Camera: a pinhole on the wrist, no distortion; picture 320 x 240 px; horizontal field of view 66.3 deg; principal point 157.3 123.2 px. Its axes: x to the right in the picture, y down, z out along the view. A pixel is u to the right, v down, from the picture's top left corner.
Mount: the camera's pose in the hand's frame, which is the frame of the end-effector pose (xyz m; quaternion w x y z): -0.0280 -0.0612 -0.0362 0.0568 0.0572 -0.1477 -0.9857
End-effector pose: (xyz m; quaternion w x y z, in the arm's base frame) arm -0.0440 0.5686 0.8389 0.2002 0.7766 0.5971 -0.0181
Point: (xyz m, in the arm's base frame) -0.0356 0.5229 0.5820
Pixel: 80 203
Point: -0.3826 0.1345 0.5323
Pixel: outside the picture
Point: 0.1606 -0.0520 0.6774
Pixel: 309 23
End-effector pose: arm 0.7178 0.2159 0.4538 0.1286 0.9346 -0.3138 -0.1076
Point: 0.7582 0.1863 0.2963
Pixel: outside the picture
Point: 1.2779 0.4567 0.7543
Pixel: behind the camera
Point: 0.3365 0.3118 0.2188
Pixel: 306 95
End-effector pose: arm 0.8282 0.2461 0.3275 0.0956 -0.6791 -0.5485 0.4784
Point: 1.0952 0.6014 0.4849
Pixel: behind the camera
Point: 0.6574 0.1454 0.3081
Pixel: 174 194
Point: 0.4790 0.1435 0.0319
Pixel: 65 173
